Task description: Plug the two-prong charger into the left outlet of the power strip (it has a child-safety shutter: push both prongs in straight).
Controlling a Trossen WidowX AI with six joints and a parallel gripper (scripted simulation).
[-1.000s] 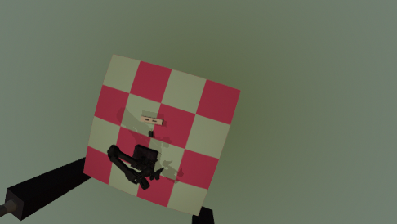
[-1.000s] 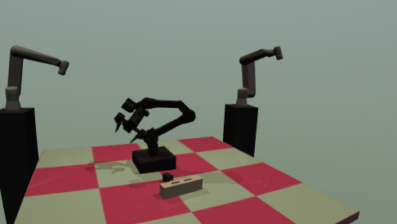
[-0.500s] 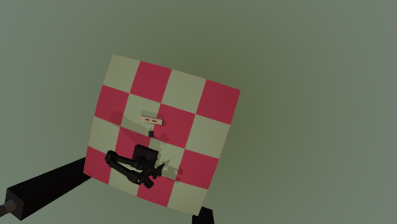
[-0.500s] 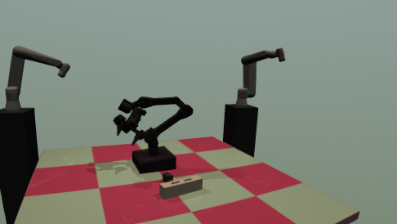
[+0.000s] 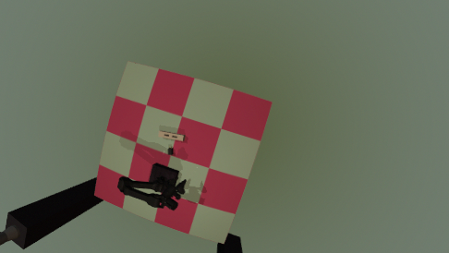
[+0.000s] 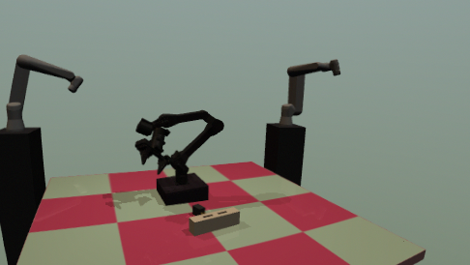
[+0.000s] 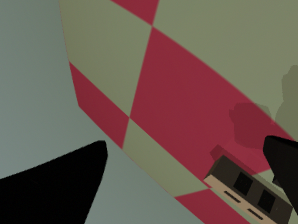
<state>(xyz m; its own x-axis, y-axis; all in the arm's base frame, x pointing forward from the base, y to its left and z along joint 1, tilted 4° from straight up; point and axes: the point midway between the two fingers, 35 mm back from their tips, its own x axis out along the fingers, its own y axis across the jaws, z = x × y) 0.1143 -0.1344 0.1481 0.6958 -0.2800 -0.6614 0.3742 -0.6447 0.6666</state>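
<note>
Now: the two-prong charger 110 mm ahead of my gripper tip, 200 mm to the left of it and 160 mm below it.
</note>
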